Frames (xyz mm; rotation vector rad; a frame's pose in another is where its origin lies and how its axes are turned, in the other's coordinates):
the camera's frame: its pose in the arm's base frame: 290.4 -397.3 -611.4 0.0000 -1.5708 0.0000
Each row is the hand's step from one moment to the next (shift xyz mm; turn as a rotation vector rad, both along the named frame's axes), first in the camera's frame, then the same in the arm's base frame.
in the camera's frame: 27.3 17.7 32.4 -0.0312 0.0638 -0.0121
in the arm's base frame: -32.4 17.7 27.3 0.0121 0.0638 -0.0312
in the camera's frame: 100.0 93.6 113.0 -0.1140 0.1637 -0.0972
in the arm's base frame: -113.0 93.6 100.0 0.0972 0.1637 -0.1140
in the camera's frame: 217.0 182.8 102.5 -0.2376 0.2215 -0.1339
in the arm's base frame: -102.5 182.8 217.0 0.1339 0.2215 -0.2376
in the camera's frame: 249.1 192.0 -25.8 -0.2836 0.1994 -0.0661
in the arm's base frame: 25.8 192.0 249.1 0.0661 0.1994 -0.2836
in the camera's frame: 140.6 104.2 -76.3 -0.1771 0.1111 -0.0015
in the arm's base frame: 76.3 104.2 140.6 0.0015 0.1111 -0.1771
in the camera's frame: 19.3 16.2 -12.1 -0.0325 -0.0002 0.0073
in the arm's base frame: 12.1 16.2 19.3 -0.0073 -0.0002 -0.0325
